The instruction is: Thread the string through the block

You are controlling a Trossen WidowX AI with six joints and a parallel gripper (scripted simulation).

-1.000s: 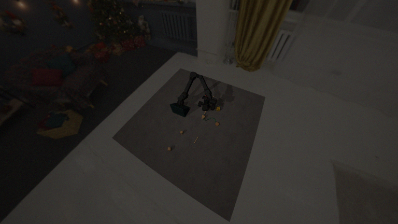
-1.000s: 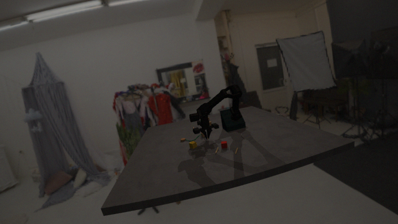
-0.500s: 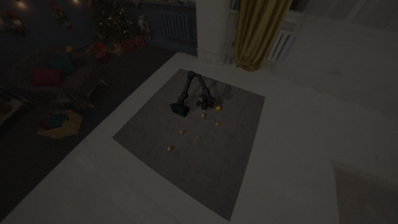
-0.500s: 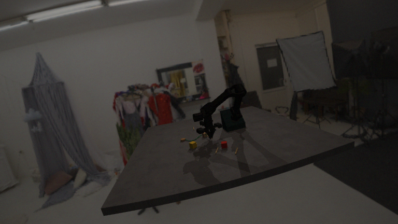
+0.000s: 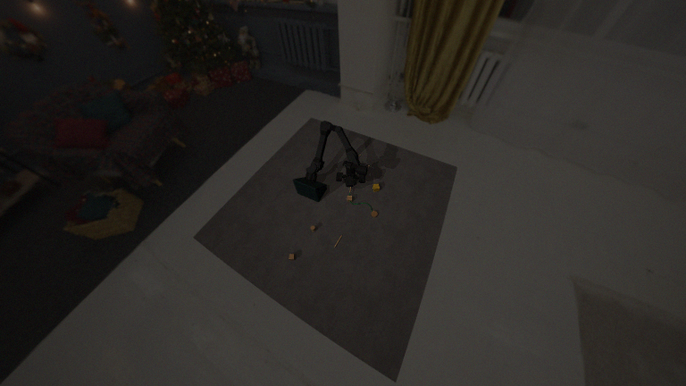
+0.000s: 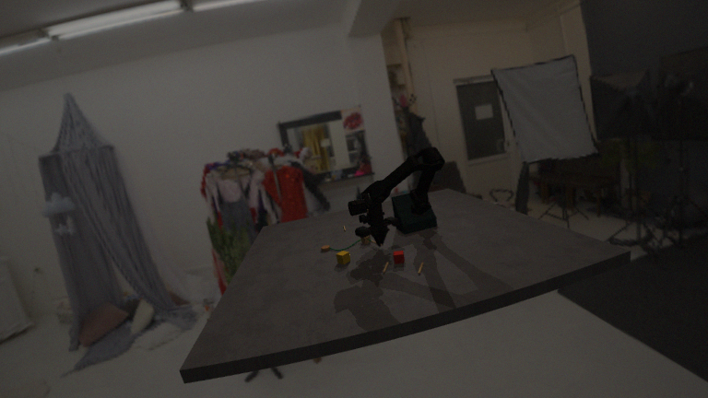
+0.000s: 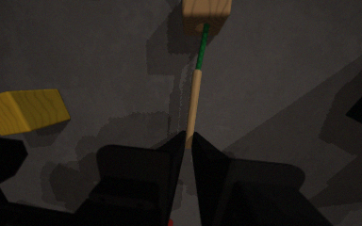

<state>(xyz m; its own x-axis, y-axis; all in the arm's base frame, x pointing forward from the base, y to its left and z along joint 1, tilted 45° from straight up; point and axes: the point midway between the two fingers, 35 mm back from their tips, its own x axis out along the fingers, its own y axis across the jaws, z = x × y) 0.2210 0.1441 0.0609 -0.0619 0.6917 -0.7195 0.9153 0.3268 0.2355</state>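
The wooden block lies 100 mm to the right of my gripper tip, 50 mm ahead of it and 10 mm above it. Also, from my gripper tip: red cube 160 mm to the left, 40 mm behind, 10 mm above; yellow cube 160 mm ahead, 60 mm to the left, 10 mm above; thin wooden stick 40 mm to the right, 20 mm ahead, 10 mm above.
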